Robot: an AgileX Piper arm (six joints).
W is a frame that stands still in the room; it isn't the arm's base.
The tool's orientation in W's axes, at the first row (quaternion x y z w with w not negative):
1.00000 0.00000 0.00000 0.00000
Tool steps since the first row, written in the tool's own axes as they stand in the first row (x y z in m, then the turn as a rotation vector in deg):
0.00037 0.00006 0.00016 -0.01 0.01 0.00
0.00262 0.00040 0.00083 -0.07 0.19 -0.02
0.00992 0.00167 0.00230 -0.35 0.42 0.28
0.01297 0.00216 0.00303 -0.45 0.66 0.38
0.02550 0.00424 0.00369 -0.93 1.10 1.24
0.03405 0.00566 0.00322 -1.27 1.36 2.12
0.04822 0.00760 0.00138 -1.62 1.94 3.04
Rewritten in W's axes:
0.00037 -0.00006 -0.00016 -0.01 -0.01 0.00
0.00262 -0.00040 -0.00083 -0.07 -0.19 0.02
0.00992 -0.00167 -0.00230 -0.35 -0.42 -0.28
0.01297 -0.00216 -0.00303 -0.45 -0.66 -0.38
0.02550 -0.00424 -0.00369 -0.93 -1.10 -1.24
0.03405 -0.00566 -0.00322 -1.27 -1.36 -2.12
0.04822 -0.00760 -0.00138 -1.62 -1.94 -3.04

